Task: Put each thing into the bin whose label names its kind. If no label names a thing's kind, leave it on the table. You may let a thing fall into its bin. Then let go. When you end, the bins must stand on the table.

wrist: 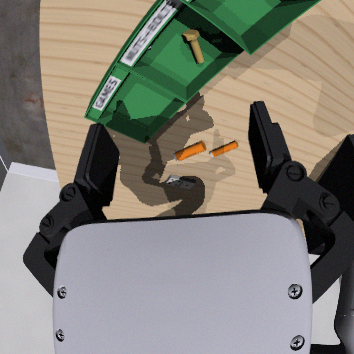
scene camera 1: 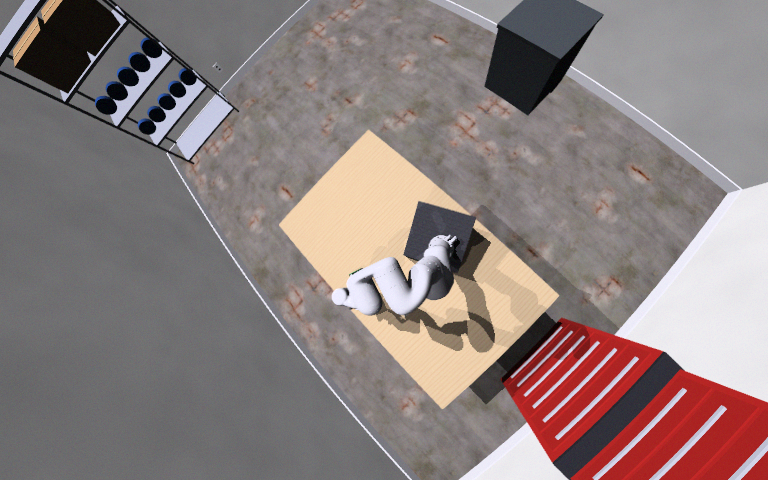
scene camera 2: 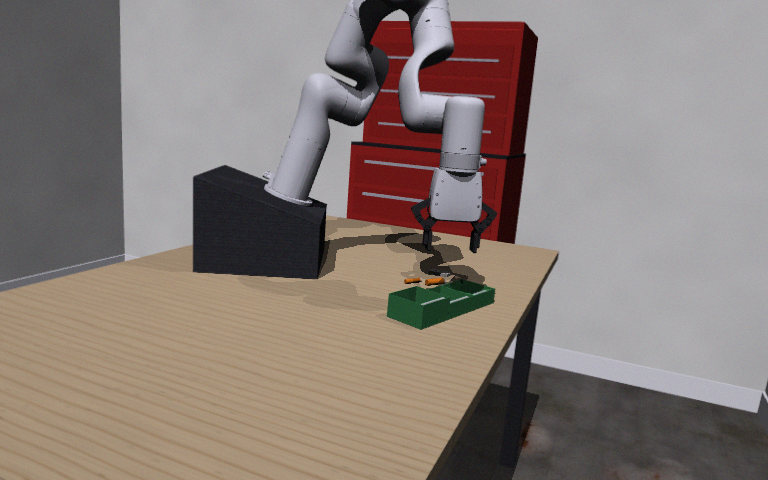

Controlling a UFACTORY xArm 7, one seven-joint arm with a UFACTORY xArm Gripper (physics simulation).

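Where they show: gripper, fingertip midpoint: (wrist: 177, 126) (scene camera 2: 450, 250); arm's base, link origin: (scene camera 2: 287, 196).
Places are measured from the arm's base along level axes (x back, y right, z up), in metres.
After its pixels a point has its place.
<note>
A green row of bins (scene camera 2: 404, 311) @[x -0.440, y 0.247, z -0.136 m] stands on the table; a sliver (scene camera 1: 355, 272) @[x -0.451, y 0.249, z -0.152 m] shows in scene camera 1. In the wrist view, the end bin (wrist: 132, 131) @[x -0.490, y 0.001, z -0.136 m] is labelled GAMES and looks empty. The middle bin (wrist: 212, 75) @[x -0.437, y 0.114, z -0.127 m], whose blurred label seems to read NUTS-BOLTS, holds a brass bolt (wrist: 196, 49) @[x -0.459, y 0.128, z -0.142 m]. The third bin is partly cut off, its label unseen. A thicker orange cylinder (wrist: 190, 150) @[x -0.401, y -0.023, z -0.147 m] (scene camera 2: 434, 280) @[x -0.400, y -0.022, z -0.147 m] and a thinner orange cylinder (wrist: 224, 148) @[x -0.354, y -0.005, z -0.150 m] (scene camera 2: 412, 280) @[x -0.354, y -0.002, z -0.151 m] lie beside the bins. A flat grey dotted piece (wrist: 180, 181) @[x -0.379, y -0.118, z -0.152 m] (scene camera 2: 445, 274) @[x -0.397, y -0.111, z -0.153 m] lies near them in shadow. My gripper (wrist: 177, 126) @[x -0.477, y 0.123, z -0.036 m] (scene camera 2: 451, 249) @[x -0.477, y 0.123, z -0.036 m] is open and empty above the table.
The black arm base (scene camera 2: 254, 232) @[x -0.039, y 0.180, z -0.059 m] (scene camera 1: 419, 226) @[x -0.005, y 0.151, z 0.021 m] stands on the table (scene camera 2: 226, 367) @[x -0.300, y 0.571, z -0.159 m] (scene camera 1: 362, 186) @[x -0.063, y 0.624, z -0.159 m]. A red drawer cabinet (scene camera 2: 390, 175) (scene camera 1: 608, 362) stands beyond the table's end. A dark cabinet (scene camera 1: 521, 67) and a shelf rack (scene camera 1: 203, 127) stand on the floor farther off.
</note>
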